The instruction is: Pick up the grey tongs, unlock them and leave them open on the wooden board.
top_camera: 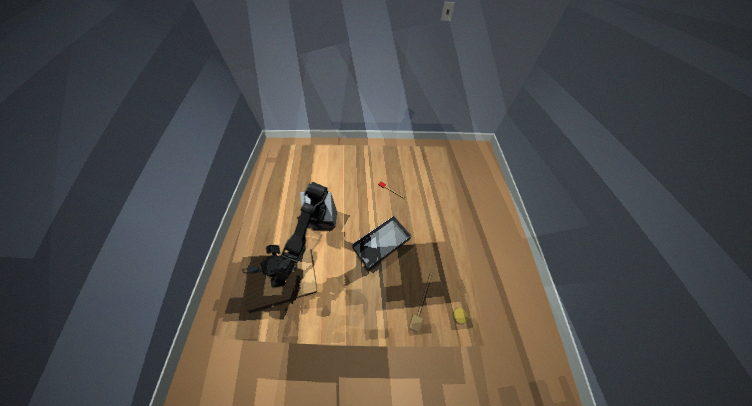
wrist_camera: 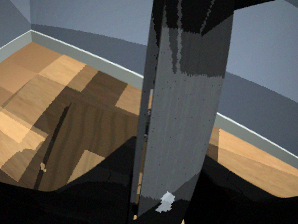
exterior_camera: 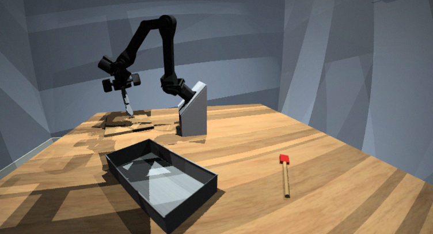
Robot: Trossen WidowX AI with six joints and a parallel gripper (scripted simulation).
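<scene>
My gripper tip is 190 mm above the wooden board, 10 mm to the right of it and 10 mm short of it. Also, from my gripper tip: roasting tin: 580 mm ahead, 170 mm below, 150 mm to the left.
</scene>
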